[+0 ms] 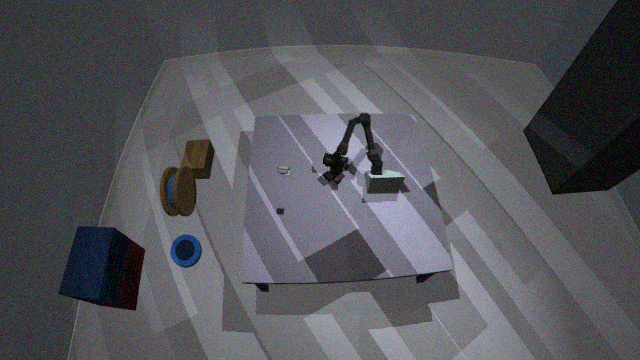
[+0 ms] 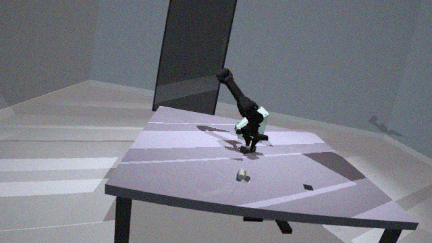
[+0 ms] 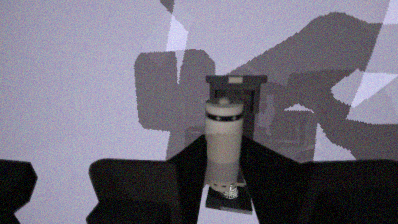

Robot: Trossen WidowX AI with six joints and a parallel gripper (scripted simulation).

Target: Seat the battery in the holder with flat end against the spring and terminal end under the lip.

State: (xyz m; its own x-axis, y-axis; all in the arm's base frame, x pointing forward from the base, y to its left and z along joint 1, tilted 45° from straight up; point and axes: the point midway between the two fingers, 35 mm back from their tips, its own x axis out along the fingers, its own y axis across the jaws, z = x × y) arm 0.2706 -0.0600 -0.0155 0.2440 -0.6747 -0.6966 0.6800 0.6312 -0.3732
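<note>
Now: gripper tip 10 mm below the battery.
</note>
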